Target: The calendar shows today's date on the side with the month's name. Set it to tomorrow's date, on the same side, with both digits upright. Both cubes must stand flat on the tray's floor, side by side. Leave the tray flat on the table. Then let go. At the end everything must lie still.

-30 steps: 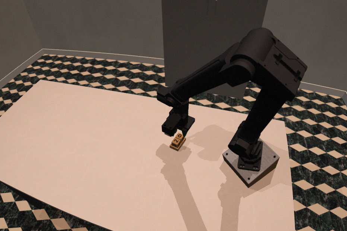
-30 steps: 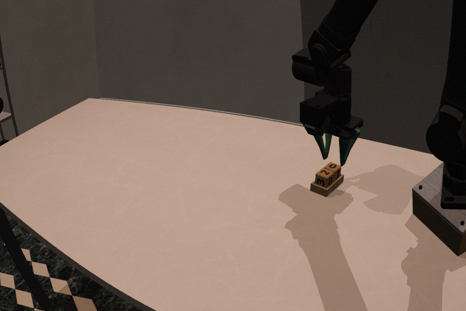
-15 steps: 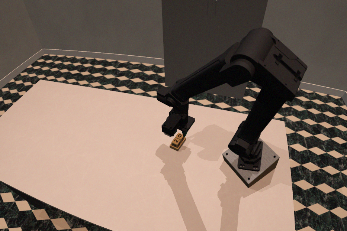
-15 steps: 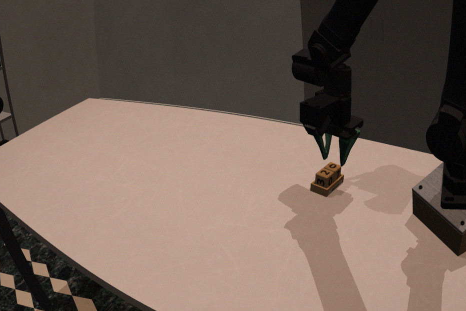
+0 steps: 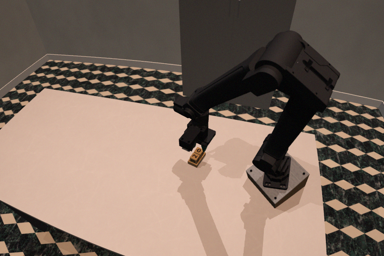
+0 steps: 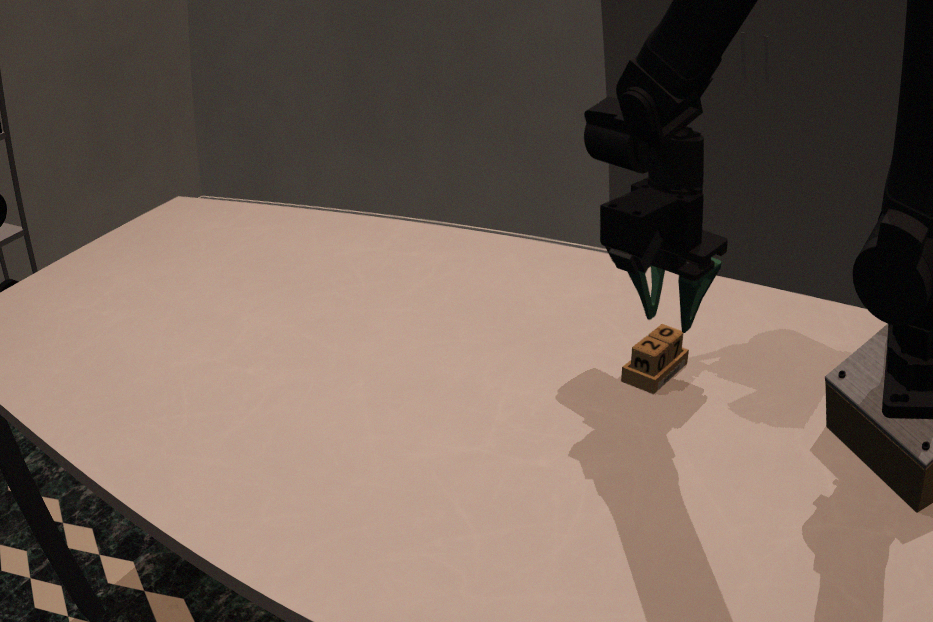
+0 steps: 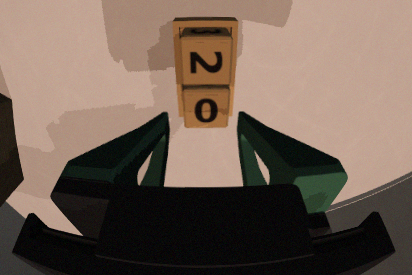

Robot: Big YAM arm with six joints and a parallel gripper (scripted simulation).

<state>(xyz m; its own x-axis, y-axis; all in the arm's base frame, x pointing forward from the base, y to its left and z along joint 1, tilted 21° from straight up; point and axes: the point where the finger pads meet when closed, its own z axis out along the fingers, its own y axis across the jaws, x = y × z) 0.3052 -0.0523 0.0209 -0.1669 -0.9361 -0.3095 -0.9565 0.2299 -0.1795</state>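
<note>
My gripper is now 50 mm above the tray and 20 mm to the right of it.
</note>
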